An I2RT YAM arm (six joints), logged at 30 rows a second.
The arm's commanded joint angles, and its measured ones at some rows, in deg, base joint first. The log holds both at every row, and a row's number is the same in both.
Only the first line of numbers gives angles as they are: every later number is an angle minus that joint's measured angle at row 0.
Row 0, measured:
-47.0, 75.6, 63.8, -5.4, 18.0, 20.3
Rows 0 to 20, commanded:
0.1, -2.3, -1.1, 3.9, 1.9, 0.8
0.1, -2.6, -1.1, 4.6, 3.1, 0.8
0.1, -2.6, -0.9, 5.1, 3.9, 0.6
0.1, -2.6, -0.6, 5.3, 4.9, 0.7
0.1, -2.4, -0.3, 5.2, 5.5, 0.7
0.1, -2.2, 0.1, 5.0, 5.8, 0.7
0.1, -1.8, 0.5, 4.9, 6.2, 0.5
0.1, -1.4, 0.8, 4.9, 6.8, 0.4
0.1, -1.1, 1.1, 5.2, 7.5, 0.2
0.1, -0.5, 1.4, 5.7, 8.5, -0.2
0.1, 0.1, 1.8, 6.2, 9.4, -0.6
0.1, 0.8, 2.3, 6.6, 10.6, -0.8
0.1, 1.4, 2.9, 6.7, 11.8, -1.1
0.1, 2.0, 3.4, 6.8, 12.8, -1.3
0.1, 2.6, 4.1, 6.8, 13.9, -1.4
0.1, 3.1, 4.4, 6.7, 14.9, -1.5
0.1, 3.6, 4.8, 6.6, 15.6, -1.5
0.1, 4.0, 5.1, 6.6, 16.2, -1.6
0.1, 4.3, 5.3, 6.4, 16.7, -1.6
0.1, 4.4, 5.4, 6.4, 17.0, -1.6
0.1, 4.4, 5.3, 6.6, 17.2, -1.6
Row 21, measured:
0.0, 4.0, 3.1, 5.5, 13.6, -0.7
